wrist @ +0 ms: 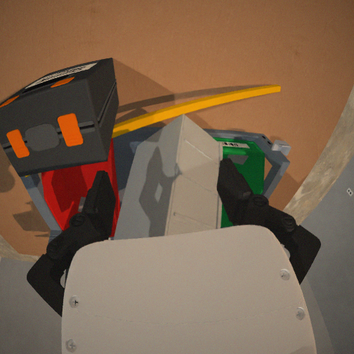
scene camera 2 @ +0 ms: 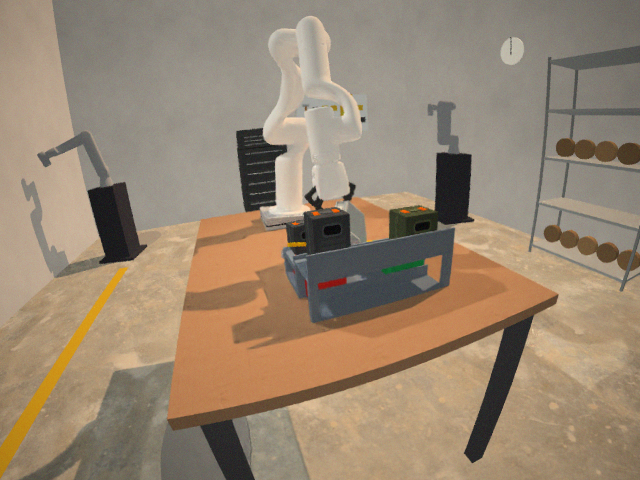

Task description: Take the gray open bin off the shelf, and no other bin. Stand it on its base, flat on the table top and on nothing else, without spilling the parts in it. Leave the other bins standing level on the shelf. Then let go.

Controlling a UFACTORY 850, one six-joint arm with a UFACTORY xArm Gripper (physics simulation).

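Observation:
The gray open bin (scene camera 2: 355,221) (wrist: 196,175) is tipped up steeply at the shelf (scene camera 2: 361,302) (wrist: 278,175), between the red bin (scene camera 2: 332,283) (wrist: 75,192) and the green bin (scene camera 2: 403,267) (wrist: 254,167). Its outer faces are towards the wrist camera, and its inside and parts are hidden. My gripper (scene camera 2: 333,202) (wrist: 164,178) is open and empty, above the shelf. In the wrist view its fingers appear on either side of the gray bin, one over the red bin and one by the green bin. Contact cannot be told.
A dark case (scene camera 2: 327,235) (wrist: 52,125) with orange latches stands tall beside the shelf. A smaller dark case (scene camera 2: 294,233) and an olive case (scene camera 2: 405,223) also stand there. A long yellow bar (scene camera 2: 296,244) (wrist: 200,103) crosses near the shelf. The wooden table (scene camera 2: 248,377) (wrist: 210,40) lies underneath.

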